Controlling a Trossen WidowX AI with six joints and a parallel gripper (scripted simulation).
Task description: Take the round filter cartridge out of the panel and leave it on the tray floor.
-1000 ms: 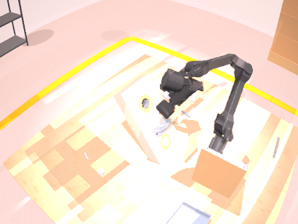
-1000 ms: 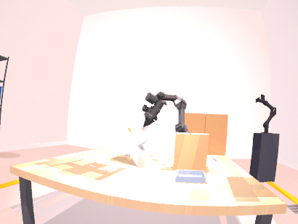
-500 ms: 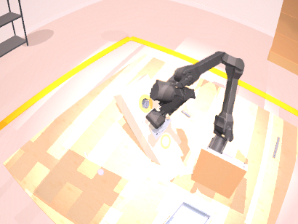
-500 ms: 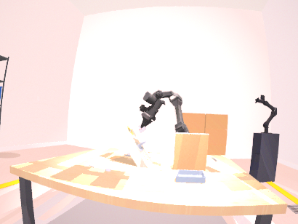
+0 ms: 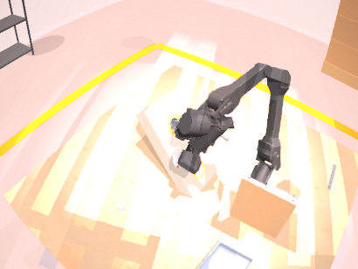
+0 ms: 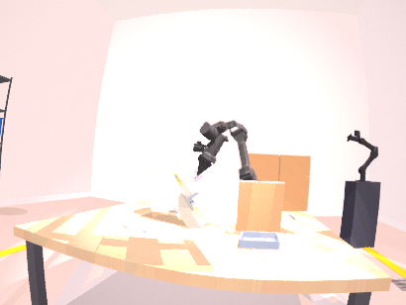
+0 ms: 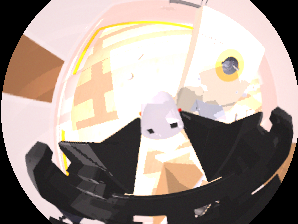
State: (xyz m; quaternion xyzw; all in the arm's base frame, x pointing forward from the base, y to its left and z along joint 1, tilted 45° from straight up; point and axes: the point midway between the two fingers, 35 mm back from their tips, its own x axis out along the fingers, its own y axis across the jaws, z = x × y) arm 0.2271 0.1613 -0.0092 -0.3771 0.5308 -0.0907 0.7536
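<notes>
The grey-blue tray lies 290 mm behind my gripper tip, 250 mm below it and 160 mm to the left of it. From my gripper tip the other things lie so: service panel 140 mm to the right, 110 mm below, 90 mm ahead; round filter cartridge right at my gripper tip.
</notes>
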